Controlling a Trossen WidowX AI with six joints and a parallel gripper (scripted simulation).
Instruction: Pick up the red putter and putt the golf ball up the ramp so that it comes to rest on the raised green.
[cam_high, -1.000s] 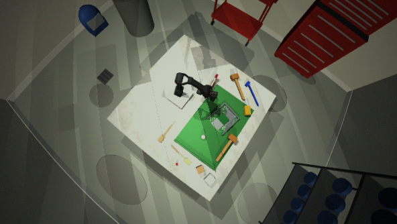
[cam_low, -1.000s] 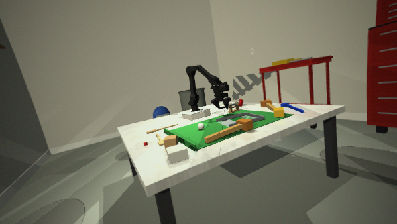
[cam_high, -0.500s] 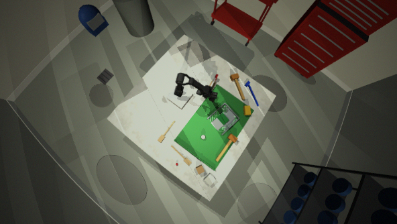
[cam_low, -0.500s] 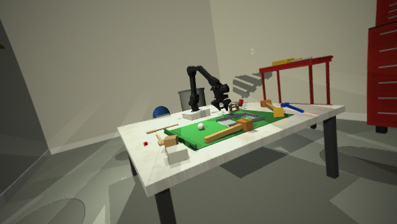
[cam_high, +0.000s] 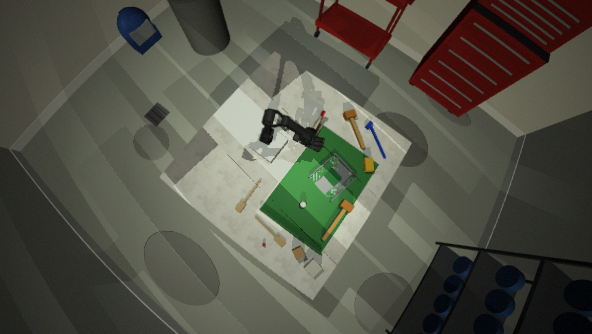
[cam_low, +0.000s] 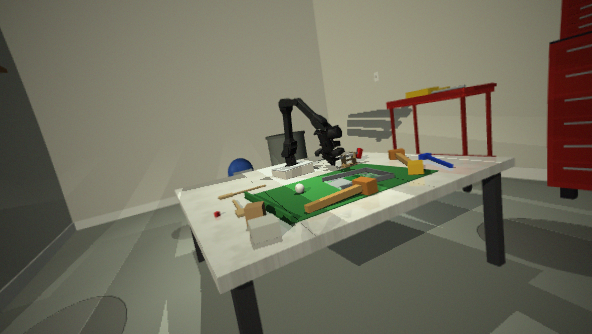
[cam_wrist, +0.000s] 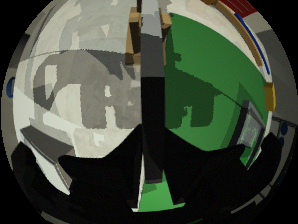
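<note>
Right now my gripper tip is 12 cm to the right of the red putter and 3 cm below it. Round my gripper tip: green mat 22 cm to the right, 21 cm ahead, 3 cm below; then yellow block 44 cm ahead, 5 cm to the left, 1 cm below; then white golf ball 38 cm to the right, 14 cm ahead, 1 cm below.
</note>
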